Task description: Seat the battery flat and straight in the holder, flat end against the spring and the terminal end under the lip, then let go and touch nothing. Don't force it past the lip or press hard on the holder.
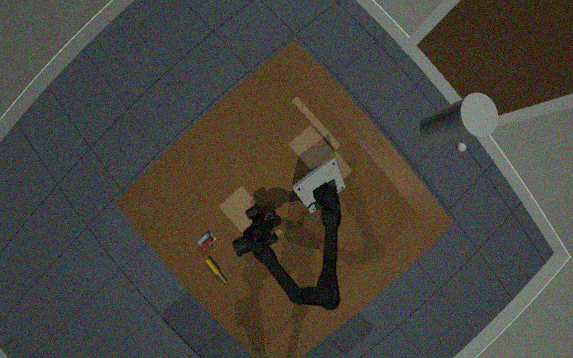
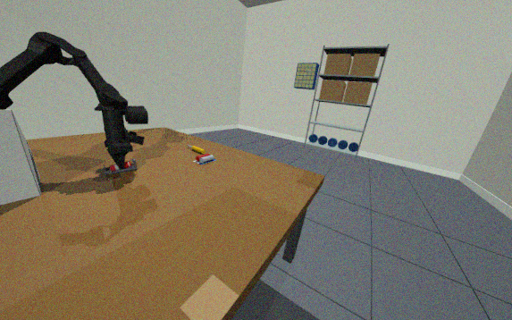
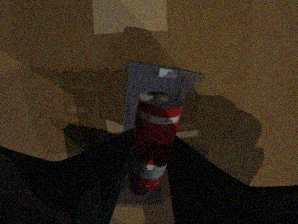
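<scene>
Right now my gripper tip is 10 mm below the battery. Also, from my gripper tip: yellow screwdriver (350 mm ahead, 110 mm to the left).
</scene>
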